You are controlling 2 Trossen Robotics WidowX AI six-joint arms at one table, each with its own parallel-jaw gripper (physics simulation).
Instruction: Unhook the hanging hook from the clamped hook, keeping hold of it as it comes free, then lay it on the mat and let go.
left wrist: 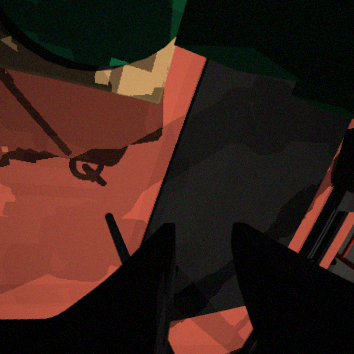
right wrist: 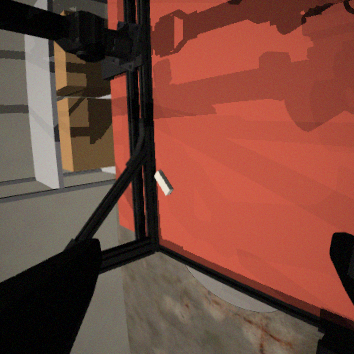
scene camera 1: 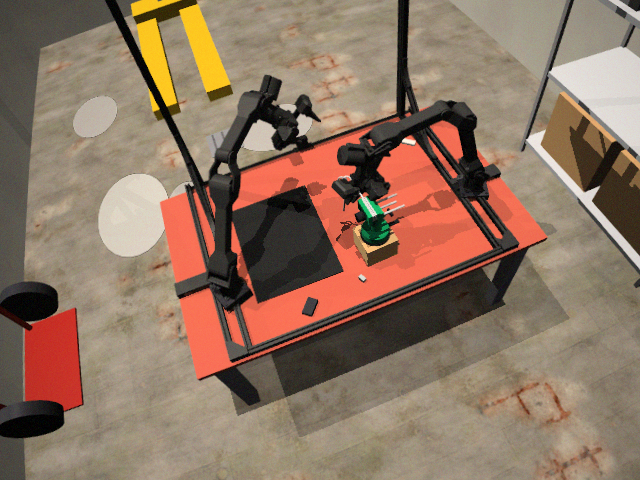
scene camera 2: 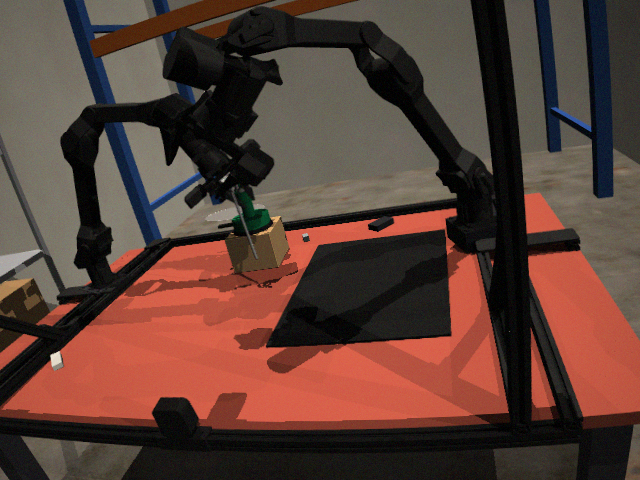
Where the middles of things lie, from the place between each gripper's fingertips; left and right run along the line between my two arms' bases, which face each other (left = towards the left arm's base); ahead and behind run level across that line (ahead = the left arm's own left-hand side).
Now: the green clamp [left wrist: 305,48] 9 cm ahead of my left hand, 5 cm to the left of it and 5 cm above it. Also, from my left hand: black mat [scene camera 2: 388,288]: 9 cm behind, 23 cm to the right, 17 cm below; tan block [scene camera 2: 271,245]: 9 cm ahead, 4 cm to the left, 13 cm below.
Now: the green clamp 32 cm ahead of my right hand, 7 cm below it and 6 cm to the left of it. Also, from my right hand: black mat: 28 cm below, 22 cm to the right, 15 cm ahead; then tan block: 32 cm ahead, 24 cm below, 5 cm to the left.
